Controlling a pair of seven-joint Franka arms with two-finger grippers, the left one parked.
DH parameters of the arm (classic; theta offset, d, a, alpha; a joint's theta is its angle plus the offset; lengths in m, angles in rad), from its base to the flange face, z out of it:
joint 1: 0 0.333 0 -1.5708
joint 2: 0 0 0 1.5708
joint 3: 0 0.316 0.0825 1.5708
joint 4: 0 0 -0.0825 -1.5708
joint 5: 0 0.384 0 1.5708
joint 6: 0 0 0.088 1.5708
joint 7: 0 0.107 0 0
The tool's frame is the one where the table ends.
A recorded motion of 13 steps. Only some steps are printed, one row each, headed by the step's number.
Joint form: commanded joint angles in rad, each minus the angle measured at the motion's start. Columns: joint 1, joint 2, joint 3, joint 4, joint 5, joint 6, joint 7.
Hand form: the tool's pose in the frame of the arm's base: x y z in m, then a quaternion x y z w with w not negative. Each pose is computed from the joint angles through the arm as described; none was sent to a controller.
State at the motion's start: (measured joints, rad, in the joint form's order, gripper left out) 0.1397 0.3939 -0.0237 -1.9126 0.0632 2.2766 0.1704
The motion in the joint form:
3: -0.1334 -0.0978 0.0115 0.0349 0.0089 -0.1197 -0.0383
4: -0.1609 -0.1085 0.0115 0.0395 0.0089 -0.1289 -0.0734
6: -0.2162 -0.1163 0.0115 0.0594 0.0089 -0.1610 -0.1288
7: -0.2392 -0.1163 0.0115 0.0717 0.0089 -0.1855 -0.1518
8: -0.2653 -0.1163 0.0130 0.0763 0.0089 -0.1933 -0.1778
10: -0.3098 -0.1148 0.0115 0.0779 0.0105 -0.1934 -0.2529
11: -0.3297 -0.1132 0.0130 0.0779 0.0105 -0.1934 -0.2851
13: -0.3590 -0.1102 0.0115 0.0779 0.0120 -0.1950 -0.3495
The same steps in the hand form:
3: 0.6204 -0.0003 0.3530 -0.99562 0.08879 0.01016 0.02749
4: 0.6201 -0.0173 0.3609 -0.99599 0.08466 0.00626 0.02820
6: 0.6194 -0.0513 0.3720 -0.99604 0.08372 0.00688 0.02918
7: 0.6184 -0.0654 0.3755 -0.99601 0.08316 0.01228 0.02996
8: 0.6168 -0.0806 0.3769 -0.99605 0.08229 0.01309 0.03069
10: 0.6129 -0.1088 0.3767 -0.99710 0.06816 0.01114 0.03190
11: 0.6109 -0.1201 0.3757 -0.99753 0.06133 0.01110 0.03248
13: 0.6069 -0.1387 0.3737 -0.99835 0.04494 0.01170 0.03384

